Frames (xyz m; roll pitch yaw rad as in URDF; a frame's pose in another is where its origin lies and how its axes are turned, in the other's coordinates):
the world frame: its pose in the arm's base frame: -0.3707 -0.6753 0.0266 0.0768 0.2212 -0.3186
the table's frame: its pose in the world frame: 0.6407 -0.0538 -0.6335 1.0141 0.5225 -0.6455
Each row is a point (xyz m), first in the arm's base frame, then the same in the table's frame.
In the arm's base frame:
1: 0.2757 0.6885 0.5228
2: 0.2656 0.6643 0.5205
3: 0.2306 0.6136 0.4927
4: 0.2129 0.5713 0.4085
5: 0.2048 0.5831 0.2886
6: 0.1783 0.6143 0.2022
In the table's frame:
1: -1.7404 0.6597 -0.6808
2: -1.7273 0.6538 -0.6587
3: -1.6898 0.6171 -0.6162
4: -1.6128 0.5600 -0.6135
5: -1.5422 0.4818 -0.6725
6: -1.5135 0.4055 -0.7225

